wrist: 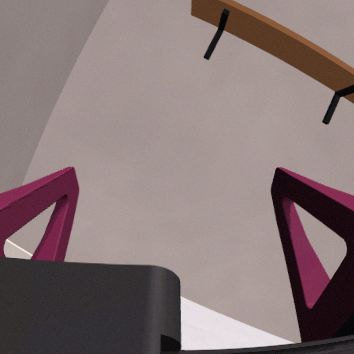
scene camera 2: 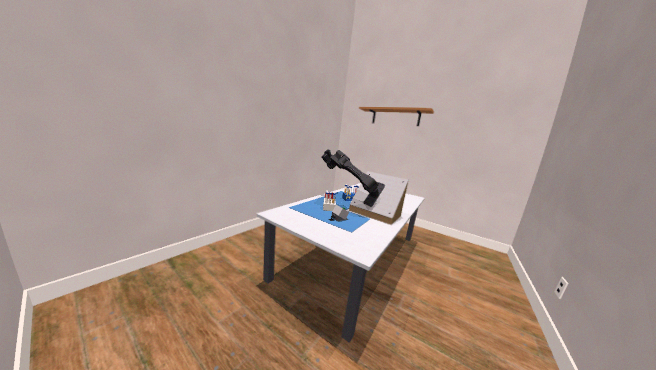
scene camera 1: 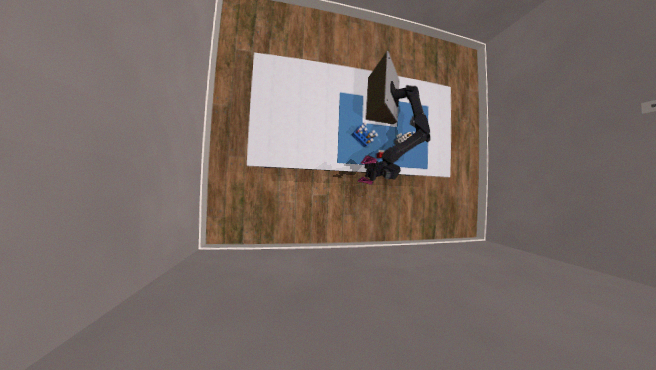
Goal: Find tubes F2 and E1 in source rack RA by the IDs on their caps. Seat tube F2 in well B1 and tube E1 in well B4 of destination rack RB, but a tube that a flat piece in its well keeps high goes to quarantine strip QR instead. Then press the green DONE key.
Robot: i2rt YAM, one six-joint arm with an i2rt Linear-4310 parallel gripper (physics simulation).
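Seen in the pictures: gripper, fingertip midpoint: (wrist: pixel 174 177) (scene camera 1: pixel 359 172); arm's base at its link origin: (scene camera 2: pixel 374 194) (scene camera 1: pixel 394 94).
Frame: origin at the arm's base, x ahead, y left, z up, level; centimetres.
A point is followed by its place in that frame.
My gripper (scene camera 1: pixel 361 171) @[z 21.6, x 58.1, y -24.5 cm] (wrist: pixel 174 177) @[z 21.6, x 58.1, y -24.5 cm] is open and empty, its magenta fingers wide apart. It is high over the table's edge, pointing away from the racks. A blue rack (scene camera 1: pixel 360 137) (scene camera 2: pixel 348 197) holds several tubes with white tops. A white rack (scene camera 1: pixel 403 138) @[z -9.3, x 24.1, y 16.3 cm] (scene camera 2: pixel 329 205) @[z -10.4, x 21.0, y 23.9 cm] stands apart from it, partly beside the arm in scene camera 1. Which rack is RA or RB cannot be read, nor can any cap ID. A small red thing (scene camera 1: pixel 380 154) @[z -13.2, x 38.0, y 1.9 cm] lies near the forearm; whether it belongs to strip QR is unclear. The green DONE key cannot be made out.
A blue mat (scene camera 1: pixel 348 154) @[z -14.3, x 42.2, y -21.4 cm] (scene camera 2: pixel 352 226) @[z -14.3, x -4.4, y 31.5 cm] lies on the white table (scene camera 1: pixel 290 110) @[z -14.6, x 20.3, y -65.1 cm] (scene camera 2: pixel 367 250) @[z -14.6, x -23.8, y 47.4 cm]. The arm rises from a large sloped board (scene camera 1: pixel 382 92) @[z 9.8, x 7.0, y -12.9 cm] (scene camera 2: pixel 392 192) @[z 3.7, x -11.2, y -4.3 cm]. A grey block (scene camera 2: pixel 340 213) @[z -9.2, x 5.3, y 31.8 cm] stands near the white rack. A wooden wall shelf (scene camera 2: pixel 396 110) (wrist: pixel 285 42) is beyond the table.
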